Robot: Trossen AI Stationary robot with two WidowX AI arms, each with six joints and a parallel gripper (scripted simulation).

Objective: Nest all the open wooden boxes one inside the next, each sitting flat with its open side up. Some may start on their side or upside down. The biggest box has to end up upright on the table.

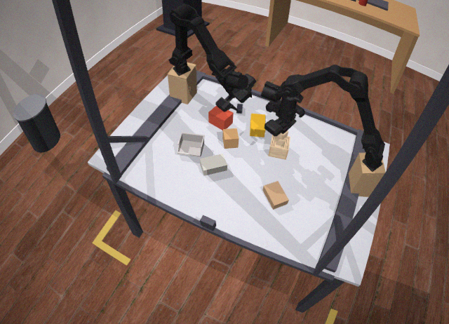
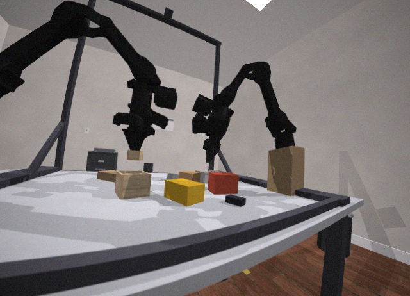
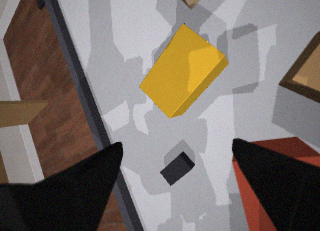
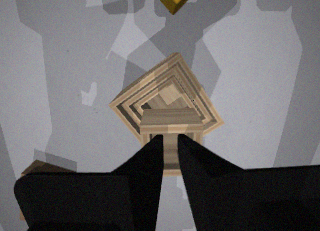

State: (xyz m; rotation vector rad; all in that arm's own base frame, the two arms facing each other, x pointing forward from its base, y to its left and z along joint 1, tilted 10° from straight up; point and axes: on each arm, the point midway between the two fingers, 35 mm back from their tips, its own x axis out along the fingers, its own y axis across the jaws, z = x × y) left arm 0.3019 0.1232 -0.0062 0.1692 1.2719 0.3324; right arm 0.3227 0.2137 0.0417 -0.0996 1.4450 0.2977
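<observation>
Right now the tan cube is 12 cm behind my left hand, 3 cm to the right of it and 12 cm below it. Round my left hand: red block (4 cm behind, 7 cm to the left, 12 cm below); then white tray (24 cm behind, 8 cm to the left, 12 cm below); then black block (8 cm ahead, 5 cm to the left, 14 cm below).
</observation>
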